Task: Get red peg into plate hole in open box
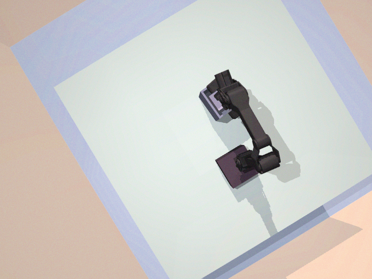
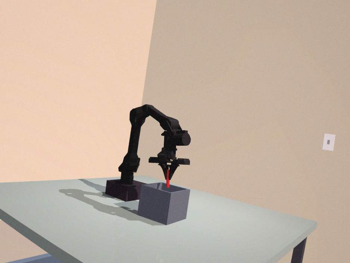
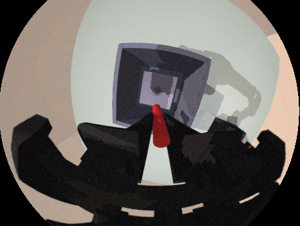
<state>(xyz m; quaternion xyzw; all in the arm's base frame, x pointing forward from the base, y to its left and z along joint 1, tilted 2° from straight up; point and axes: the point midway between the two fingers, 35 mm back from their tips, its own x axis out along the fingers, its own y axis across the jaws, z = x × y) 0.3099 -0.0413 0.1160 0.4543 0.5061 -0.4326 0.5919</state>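
Now: the red peg 1 cm above my gripper tip. From my gripper tip the other things lie so: plate 1 cm ahead, 2 cm to the right, 12 cm below.
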